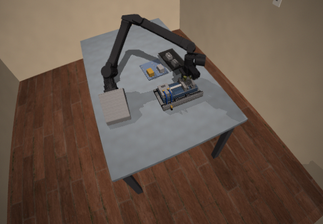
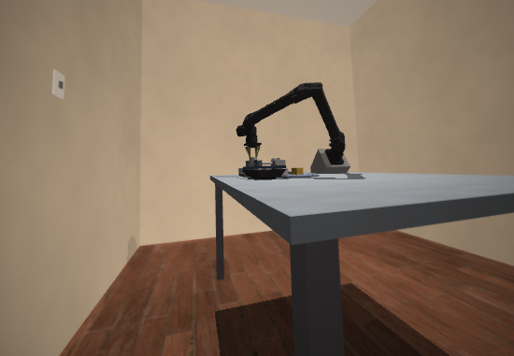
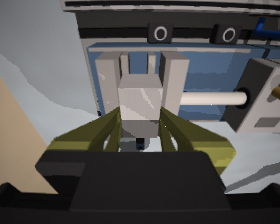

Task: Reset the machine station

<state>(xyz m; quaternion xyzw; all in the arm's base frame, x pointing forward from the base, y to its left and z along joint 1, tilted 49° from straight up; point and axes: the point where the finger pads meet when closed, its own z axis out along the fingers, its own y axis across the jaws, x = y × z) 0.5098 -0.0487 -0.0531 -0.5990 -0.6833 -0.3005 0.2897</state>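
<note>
Right now the blue vise base is 7 cm behind my hand, 1 cm to the right of it and 8 cm below it. From my hand the other things lie so: yellow brass blank (21 cm behind, 24 cm to the left, 9 cm below).
</note>
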